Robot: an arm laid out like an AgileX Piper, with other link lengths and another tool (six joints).
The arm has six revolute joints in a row. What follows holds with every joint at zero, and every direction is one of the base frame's. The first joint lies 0.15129 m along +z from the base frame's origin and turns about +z. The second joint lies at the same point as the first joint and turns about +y. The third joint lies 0.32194 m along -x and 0.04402 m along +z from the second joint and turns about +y. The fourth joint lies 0.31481 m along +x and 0.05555 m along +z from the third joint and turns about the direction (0.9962, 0, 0.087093). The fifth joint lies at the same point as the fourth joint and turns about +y. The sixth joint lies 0.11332 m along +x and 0.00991 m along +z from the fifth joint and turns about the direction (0.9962, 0, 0.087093). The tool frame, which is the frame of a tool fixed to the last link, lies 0.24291 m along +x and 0.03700 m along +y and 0.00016 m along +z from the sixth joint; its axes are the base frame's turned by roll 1.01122, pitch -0.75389 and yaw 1.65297 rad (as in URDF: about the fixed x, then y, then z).
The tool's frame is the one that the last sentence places.
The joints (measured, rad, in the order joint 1, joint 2, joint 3, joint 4, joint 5, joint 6), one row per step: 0.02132 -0.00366 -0.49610 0.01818 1.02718 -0.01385; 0.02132 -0.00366 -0.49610 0.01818 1.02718 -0.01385; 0.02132 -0.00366 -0.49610 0.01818 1.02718 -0.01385; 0.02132 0.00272 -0.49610 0.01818 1.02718 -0.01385; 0.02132 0.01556 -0.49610 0.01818 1.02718 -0.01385; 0.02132 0.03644 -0.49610 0.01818 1.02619 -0.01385; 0.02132 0.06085 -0.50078 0.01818 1.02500 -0.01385; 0.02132 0.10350 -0.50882 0.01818 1.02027 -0.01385; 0.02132 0.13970 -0.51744 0.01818 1.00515 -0.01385; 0.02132 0.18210 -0.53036 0.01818 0.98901 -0.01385; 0.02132 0.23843 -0.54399 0.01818 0.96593 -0.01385; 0.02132 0.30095 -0.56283 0.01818 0.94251 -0.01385; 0.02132 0.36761 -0.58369 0.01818 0.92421 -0.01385; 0.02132 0.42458 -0.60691 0.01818 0.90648 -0.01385; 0.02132 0.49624 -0.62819 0.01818 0.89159 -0.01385; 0.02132 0.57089 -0.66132 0.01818 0.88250 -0.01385; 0.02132 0.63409 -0.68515 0.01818 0.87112 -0.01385; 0.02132 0.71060 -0.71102 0.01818 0.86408 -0.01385; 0.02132 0.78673 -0.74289 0.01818 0.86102 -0.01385; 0.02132 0.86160 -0.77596 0.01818 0.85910 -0.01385
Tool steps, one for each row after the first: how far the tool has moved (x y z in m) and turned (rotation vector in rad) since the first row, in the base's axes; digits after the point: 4 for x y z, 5 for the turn. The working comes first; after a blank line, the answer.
Tool pose at each row, in the base's axes (x y z in m, rotation vector in rad; the steps are taken from these numbers as rounded here): 0.2389 0.0475 0.2233 1.81836 0.59448 1.44097; 0.2389 0.0475 0.2233 1.81836 0.59448 1.44097; 0.2389 0.0475 0.2233 1.81836 0.59448 1.44097; 0.2394 0.0476 0.2218 1.82348 0.59776 1.43559; 0.2402 0.0476 0.2187 1.83376 0.60436 1.42473; 0.2418 0.0476 0.2139 1.84958 0.61454 1.40777; 0.2435 0.0476 0.2110 1.86423 0.62399 1.39183; 0.2470 0.0477 0.2064 1.88765 0.63912 1.36584; 0.2522 0.0478 0.2067 1.89744 0.64513 1.35483; 0.2584 0.0478 0.2079 1.90786 0.65155 1.34296; 0.2671 0.0479 0.2075 1.92308 0.66099 1.32538; 0.2770 0.0481 0.2078 1.93865 0.67070 1.30707; 0.2866 0.0482 0.2060 1.95948 0.68413 1.28205; 0.2963 0.0484 0.2076 1.97153 0.69177 1.26728; 0.3064 0.0485 0.2020 1.99779 0.70914 1.23440; 0.3174 0.0487 0.1999 2.02140 0.72502 1.20398; 0.3273 0.0489 0.1958 2.04150 0.73857 1.17738; 0.3372 0.0491 0.1864 2.07225 0.75977 1.13546; 0.3474 0.0493 0.1785 2.10068 0.77971 1.09523; 0.3577 0.0495 0.1703 2.12765 0.79888 1.05571

0.0000 0.0000 0.0000 0.00000 0.00000 0.00000; 0.0000 0.0000 0.0000 0.00000 0.00000 0.00000; 0.0005 0.0001 -0.0015 -0.00014 0.00638 -0.00001; 0.0013 0.0001 -0.0046 -0.00041 0.01922 0.00000; 0.0029 0.0001 -0.0094 -0.00083 0.03910 -0.00002; 0.0046 0.0001 -0.0123 -0.00121 0.05763 -0.00004; 0.0081 0.0002 -0.0169 -0.00180 0.08751 -0.00011; 0.0133 0.0003 -0.0166 -0.00193 0.09997 -0.00035; 0.0195 0.0003 -0.0154 -0.00208 0.11331 -0.00061; 0.0282 0.0004 -0.0158 -0.00232 0.13294 -0.00099; 0.0381 0.0006 -0.0155 -0.00257 0.15320 -0.00138; 0.0477 0.0007 -0.0173 -0.00304 0.18070 -0.00169; 0.0574 0.0009 -0.0157 -0.00329 0.19672 -0.00200; 0.0675 0.0010 -0.0213 -0.00398 0.23221 -0.00228; 0.0785 0.0012 -0.0234 -0.00466 0.26464 -0.00245; 0.0884 0.0014 -0.0275 -0.00523 0.29262 -0.00267; 0.0983 0.0016 -0.0369 -0.00618 0.33621 -0.00281; 0.1085 0.0018 -0.0448 -0.00711 0.37740 -0.00289; 0.1188 0.0020 -0.0530 -0.00801 0.41727 -0.00295
